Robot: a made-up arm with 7 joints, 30 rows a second.
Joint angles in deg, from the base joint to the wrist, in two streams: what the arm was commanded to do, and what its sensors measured. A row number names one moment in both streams.
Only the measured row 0 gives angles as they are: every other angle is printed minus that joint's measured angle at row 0.
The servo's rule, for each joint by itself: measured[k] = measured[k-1] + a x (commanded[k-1-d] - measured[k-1]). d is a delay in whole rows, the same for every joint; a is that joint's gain. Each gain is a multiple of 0.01, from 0.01 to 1. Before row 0 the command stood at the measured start. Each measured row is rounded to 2 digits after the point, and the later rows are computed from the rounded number. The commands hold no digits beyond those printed.
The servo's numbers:
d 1
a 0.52 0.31 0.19 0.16 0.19 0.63 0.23
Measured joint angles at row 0:
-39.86, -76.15, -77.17, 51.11, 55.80, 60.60, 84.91
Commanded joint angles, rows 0 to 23:
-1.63, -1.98, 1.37, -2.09, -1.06, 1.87, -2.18
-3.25, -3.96, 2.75, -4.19, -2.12, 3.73, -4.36
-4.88, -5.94, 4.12, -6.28, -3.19, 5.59, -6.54
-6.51, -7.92, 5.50, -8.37, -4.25, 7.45, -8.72
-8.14, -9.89, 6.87, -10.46, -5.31, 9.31, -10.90
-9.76, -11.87, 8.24, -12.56, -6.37, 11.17, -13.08
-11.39, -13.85, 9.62, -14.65, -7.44, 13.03, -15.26
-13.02, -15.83, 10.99, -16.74, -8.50, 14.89, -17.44
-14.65, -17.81, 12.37, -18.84, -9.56, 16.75, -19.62
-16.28, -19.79, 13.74, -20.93, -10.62, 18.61, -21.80
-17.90, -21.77, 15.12, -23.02, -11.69, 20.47, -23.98
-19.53, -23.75, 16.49, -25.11, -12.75, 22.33, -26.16
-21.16, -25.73, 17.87, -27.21, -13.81, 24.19, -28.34
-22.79, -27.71, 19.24, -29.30, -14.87, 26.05, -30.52
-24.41, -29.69, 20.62, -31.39, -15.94, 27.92, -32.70
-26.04, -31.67, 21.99, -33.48, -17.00, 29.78, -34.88
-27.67, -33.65, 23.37, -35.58, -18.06, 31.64, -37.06
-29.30, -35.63, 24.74, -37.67, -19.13, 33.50, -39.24
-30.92, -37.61, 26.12, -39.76, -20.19, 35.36, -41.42
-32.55, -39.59, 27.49, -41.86, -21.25, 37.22, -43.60
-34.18, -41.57, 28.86, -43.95, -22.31, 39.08, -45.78
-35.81, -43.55, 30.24, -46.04, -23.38, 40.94, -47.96
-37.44, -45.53, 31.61, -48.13, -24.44, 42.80, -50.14
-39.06, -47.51, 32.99, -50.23, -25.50, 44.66, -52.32
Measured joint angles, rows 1 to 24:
0.00, 0.00, 0.00, 0.00, 0.00, 0.00, 0.00
-0.85, -0.61, 0.26, -0.33, -0.20, 1.18, -0.50
-2.10, -1.65, 0.73, -0.95, -0.56, 2.79, -1.39
-3.55, -2.98, 1.37, -1.80, -1.06, 4.55, -2.57
-5.09, -4.51, 2.15, -2.85, -1.67, 6.38, -3.98
-6.68, -6.18, 3.05, -4.07, -2.36, 8.23, -5.57
-8.28, -7.94, 4.04, -5.43, -3.12, 10.08, -7.30
-9.90, -9.77, 5.10, -6.91, -3.94, 11.94, -9.13
-11.52, -11.65, 6.22, -8.48, -4.81, 13.80, -11.04
-13.15, -13.56, 7.39, -10.14, -5.71, 15.66, -13.01
-14.78, -15.49, 8.60, -11.87, -6.64, 17.52, -15.03
-16.40, -17.44, 9.84, -13.65, -7.60, 19.38, -17.09
-18.03, -19.40, 11.10, -15.48, -8.58, 21.24, -19.18
-19.66, -21.36, 12.39, -17.36, -9.57, 23.10, -21.29
-21.29, -23.33, 13.69, -19.27, -10.58, 24.96, -23.41
-22.91, -25.30, 15.01, -21.21, -11.60, 26.82, -25.55
-24.54, -27.27, 16.34, -23.17, -12.63, 28.68, -27.70
-26.17, -29.25, 17.68, -25.16, -13.66, 30.54, -29.85
-27.80, -31.23, 19.02, -27.16, -14.70, 32.40, -32.01
-29.42, -33.21, 20.37, -29.18, -15.74, 34.26, -34.17
-31.05, -35.19, 21.72, -31.21, -16.79, 36.12, -36.34
-32.68, -37.17, 23.08, -33.25, -17.84, 37.98, -38.51
-34.31, -39.15, 24.44, -35.30, -18.89, 39.84, -40.68
-35.94, -41.13, 25.80, -37.35, -19.94, 41.70, -42.86

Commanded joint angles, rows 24 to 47:
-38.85, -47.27, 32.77, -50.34, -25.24, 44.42, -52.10
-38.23, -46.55, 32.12, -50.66, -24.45, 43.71, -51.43
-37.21, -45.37, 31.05, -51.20, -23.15, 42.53, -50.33
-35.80, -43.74, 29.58, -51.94, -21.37, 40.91, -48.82
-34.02, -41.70, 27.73, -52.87, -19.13, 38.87, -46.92
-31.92, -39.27, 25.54, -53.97, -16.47, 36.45, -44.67
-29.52, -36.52, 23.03, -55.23, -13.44, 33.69, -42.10
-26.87, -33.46, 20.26, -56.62, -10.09, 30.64, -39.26
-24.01, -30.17, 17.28, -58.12, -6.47, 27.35, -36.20
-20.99, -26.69, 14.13, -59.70, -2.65, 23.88, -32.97
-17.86, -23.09, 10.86, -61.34, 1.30, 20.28, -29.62
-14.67, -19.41, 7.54, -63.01, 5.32, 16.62, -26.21
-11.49, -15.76, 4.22, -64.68, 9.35, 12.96, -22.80
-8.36, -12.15, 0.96, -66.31, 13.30, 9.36, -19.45
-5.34, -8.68, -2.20, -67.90, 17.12, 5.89, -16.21
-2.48, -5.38, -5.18, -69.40, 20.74, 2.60, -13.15
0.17, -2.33, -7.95, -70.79, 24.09, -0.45, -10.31
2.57, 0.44, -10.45, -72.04, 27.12, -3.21, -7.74
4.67, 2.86, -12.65, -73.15, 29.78, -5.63, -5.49
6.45, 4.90, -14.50, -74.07, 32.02, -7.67, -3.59
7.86, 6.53, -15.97, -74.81, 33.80, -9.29, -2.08
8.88, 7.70, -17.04, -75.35, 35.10, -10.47, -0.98
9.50, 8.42, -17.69, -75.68, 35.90, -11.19, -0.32
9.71, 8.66, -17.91, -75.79, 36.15, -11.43, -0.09
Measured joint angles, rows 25 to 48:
-37.56, -43.11, 27.17, -39.41, -21.00, 43.56, -45.04
-38.23, -44.40, 28.23, -41.16, -21.81, 44.10, -46.66
-38.23, -45.07, 28.97, -42.68, -22.31, 43.85, -47.76
-37.70, -45.16, 29.37, -44.04, -22.47, 43.02, -48.35
-36.71, -44.72, 29.41, -45.30, -22.26, 41.69, -48.46
-35.31, -43.78, 29.09, -46.51, -21.67, 39.91, -48.11
-33.55, -42.38, 28.42, -47.70, -20.68, 37.73, -47.32
-31.45, -40.56, 27.40, -48.90, -19.30, 35.18, -46.12
-29.07, -38.36, 26.04, -50.14, -17.55, 32.32, -44.54
-26.44, -35.82, 24.38, -51.42, -15.44, 29.19, -42.62
-23.61, -32.99, 22.43, -52.74, -13.01, 25.84, -40.40
-20.62, -29.92, 20.23, -54.12, -10.29, 22.34, -37.92
-17.53, -26.66, 17.82, -55.54, -7.32, 18.74, -35.23
-14.39, -23.28, 15.24, -57.00, -4.15, 15.10, -32.37
-11.25, -19.83, 12.53, -58.49, -0.83, 11.48, -29.40
-8.18, -16.37, 9.73, -60.00, 2.58, 7.96, -26.37
-5.22, -12.96, 6.90, -61.50, 6.03, 4.58, -23.33
-2.42, -9.66, 4.08, -62.99, 9.46, 1.41, -20.34
0.17, -6.53, 1.32, -64.44, 12.82, -1.50, -17.44
2.51, -3.62, -1.33, -65.83, 16.04, -4.10, -14.69
4.56, -0.98, -3.83, -67.15, 19.08, -6.35, -12.14
6.28, 1.35, -6.14, -68.38, 21.88, -8.20, -9.83
7.63, 3.32, -8.21, -69.50, 24.39, -9.63, -7.79
8.60, 4.90, -10.01, -70.49, 26.58, -10.61, -6.07

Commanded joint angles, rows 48 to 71:
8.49, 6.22, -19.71, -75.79, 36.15, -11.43, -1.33
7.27, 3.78, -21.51, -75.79, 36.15, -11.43, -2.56
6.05, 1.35, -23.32, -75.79, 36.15, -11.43, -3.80
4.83, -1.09, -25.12, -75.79, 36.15, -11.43, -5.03
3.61, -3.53, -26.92, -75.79, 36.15, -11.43, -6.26
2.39, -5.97, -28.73, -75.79, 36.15, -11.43, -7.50
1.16, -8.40, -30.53, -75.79, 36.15, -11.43, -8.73
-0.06, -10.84, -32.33, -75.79, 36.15, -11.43, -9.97
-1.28, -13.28, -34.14, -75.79, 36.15, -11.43, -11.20
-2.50, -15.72, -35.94, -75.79, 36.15, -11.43, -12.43
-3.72, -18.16, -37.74, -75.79, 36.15, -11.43, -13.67
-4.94, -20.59, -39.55, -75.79, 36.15, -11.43, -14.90
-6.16, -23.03, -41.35, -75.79, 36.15, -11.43, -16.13
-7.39, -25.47, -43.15, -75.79, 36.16, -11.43, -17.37
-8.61, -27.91, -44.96, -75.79, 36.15, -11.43, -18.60
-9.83, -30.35, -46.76, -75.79, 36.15, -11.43, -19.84
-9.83, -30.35, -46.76, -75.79, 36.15, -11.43, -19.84
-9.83, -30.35, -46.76, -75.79, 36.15, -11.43, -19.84
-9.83, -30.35, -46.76, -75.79, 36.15, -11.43, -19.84
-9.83, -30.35, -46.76, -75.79, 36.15, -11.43, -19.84
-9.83, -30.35, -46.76, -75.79, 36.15, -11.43, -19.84
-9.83, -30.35, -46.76, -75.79, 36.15, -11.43, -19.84
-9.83, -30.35, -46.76, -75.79, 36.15, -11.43, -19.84
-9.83, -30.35, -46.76, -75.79, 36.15, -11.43, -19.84
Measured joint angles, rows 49 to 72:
9.18, 6.07, -11.51, -71.34, 28.40, -11.13, -4.69
8.82, 6.12, -13.07, -72.05, 29.87, -11.32, -3.92
8.01, 5.39, -14.67, -72.65, 31.06, -11.39, -3.61
6.99, 4.14, -16.31, -73.15, 32.03, -11.42, -3.65
5.87, 2.52, -17.98, -73.57, 32.81, -11.43, -3.97
4.69, 0.64, -19.68, -73.93, 33.44, -11.43, -4.50
3.49, -1.41, -21.40, -74.23, 33.95, -11.43, -5.19
2.28, -3.58, -23.13, -74.48, 34.37, -11.43, -6.00
1.06, -5.83, -24.88, -74.69, 34.71, -11.43, -6.91
-0.16, -8.14, -26.64, -74.87, 34.98, -11.43, -7.90
-1.38, -10.49, -28.41, -75.02, 35.20, -11.43, -8.94
-2.60, -12.87, -30.18, -75.14, 35.38, -11.43, -10.03
-3.82, -15.26, -31.96, -75.24, 35.53, -11.43, -11.15
-5.04, -17.67, -33.74, -75.33, 35.65, -11.43, -12.30
-6.26, -20.09, -35.53, -75.40, 35.75, -11.43, -13.47
-7.48, -22.51, -37.32, -75.46, 35.83, -11.43, -14.65
-8.70, -24.94, -39.11, -75.51, 35.89, -11.43, -15.84
-9.29, -26.62, -40.56, -75.55, 35.94, -11.43, -16.76
-9.57, -27.78, -41.74, -75.59, 35.98, -11.43, -17.47
-9.71, -28.58, -42.69, -75.62, 36.01, -11.43, -18.02
-9.77, -29.13, -43.46, -75.65, 36.04, -11.43, -18.44
-9.80, -29.51, -44.09, -75.67, 36.06, -11.43, -18.76
-9.82, -29.77, -44.60, -75.69, 36.08, -11.43, -19.01
-9.83, -29.95, -45.01, -75.71, 36.09, -11.43, -19.20

